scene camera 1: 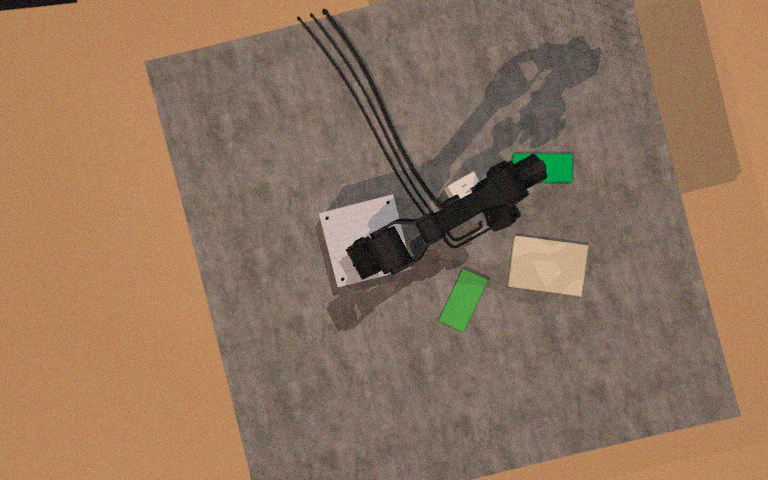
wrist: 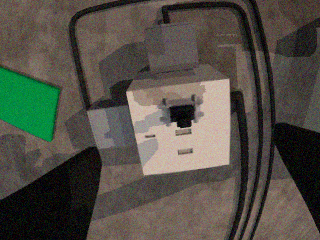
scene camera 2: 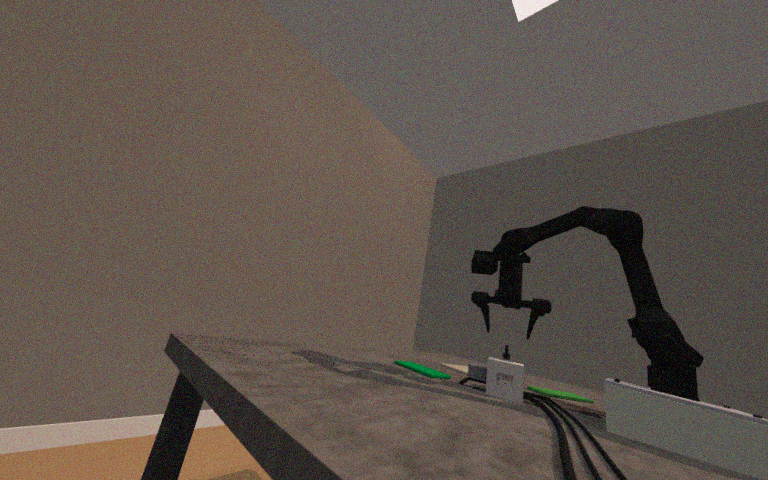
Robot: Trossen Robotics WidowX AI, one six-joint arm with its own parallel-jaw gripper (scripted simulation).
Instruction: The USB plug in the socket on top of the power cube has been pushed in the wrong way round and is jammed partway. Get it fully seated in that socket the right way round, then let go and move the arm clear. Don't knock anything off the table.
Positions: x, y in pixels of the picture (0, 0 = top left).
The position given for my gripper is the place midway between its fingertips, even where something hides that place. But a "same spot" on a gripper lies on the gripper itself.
My gripper shows in scene camera 1 [477, 197], in the wrist view and in scene camera 2. One and the same spot on my gripper: [wrist: 66, 195] is [scene camera 2: 489, 318].
